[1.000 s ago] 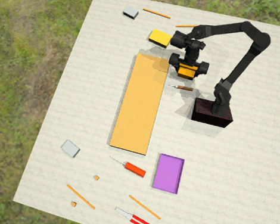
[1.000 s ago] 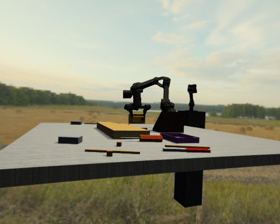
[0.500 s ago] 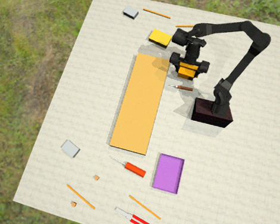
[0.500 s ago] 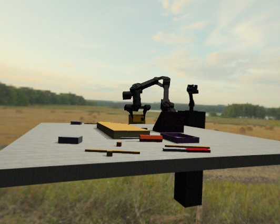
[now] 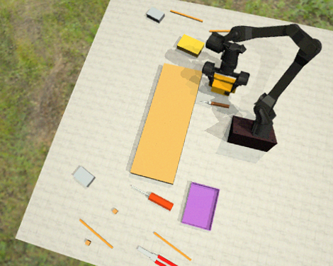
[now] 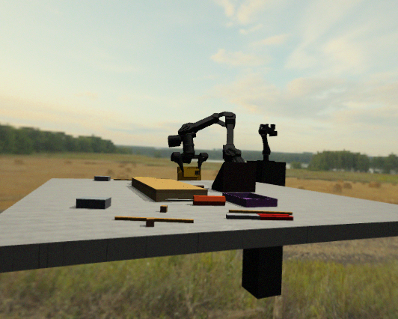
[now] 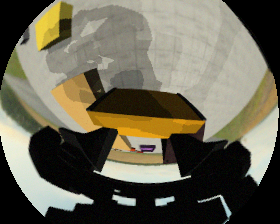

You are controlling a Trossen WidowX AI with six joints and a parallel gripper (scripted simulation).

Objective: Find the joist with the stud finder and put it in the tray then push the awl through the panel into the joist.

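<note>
The yellow stud finder lies 2 cm behind my gripper tip. The rest, counted from my gripper tip: yellow block (18 cm ahead, 23 cm to the right, 6 cm below); then purple tray (2 cm behind, 49 cm to the left, 6 cm below); then awl (2 cm ahead, 4 cm to the left, 7 cm below).
</note>
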